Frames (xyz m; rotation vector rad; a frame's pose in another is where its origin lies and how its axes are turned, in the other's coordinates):
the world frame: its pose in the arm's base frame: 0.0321 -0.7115 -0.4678 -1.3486 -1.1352 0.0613
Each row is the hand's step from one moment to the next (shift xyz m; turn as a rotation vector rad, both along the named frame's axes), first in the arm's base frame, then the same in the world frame.
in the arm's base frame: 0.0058 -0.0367 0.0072 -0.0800 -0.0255 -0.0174
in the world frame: -0.0155 -0.0135 -0.0318 -0.0667 -0.0384 0.0379
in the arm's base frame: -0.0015 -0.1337 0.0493 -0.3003 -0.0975 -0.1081
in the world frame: -0.0542 -0.0795 -0.1052 -0.2770 -0.1113 0.1492
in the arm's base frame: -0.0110 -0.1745 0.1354 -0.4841 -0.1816 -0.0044
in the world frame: -0.0326 -0.1640 -0.1448 -0.3598 -0.3188 0.1905
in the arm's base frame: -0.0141 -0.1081 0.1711 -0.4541 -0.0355 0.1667
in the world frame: 0.0284 -0.1734 -0.1015 -0.1513 -0.3911 0.2438
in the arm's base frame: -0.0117 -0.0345 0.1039 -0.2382 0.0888 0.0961
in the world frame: 0.0350 -0.0976 -0.0370 -0.0075 -0.1794 0.2040
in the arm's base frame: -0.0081 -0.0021 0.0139 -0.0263 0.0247 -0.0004
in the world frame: 0.0029 -0.0159 0.0012 0.0018 -0.0068 0.0354
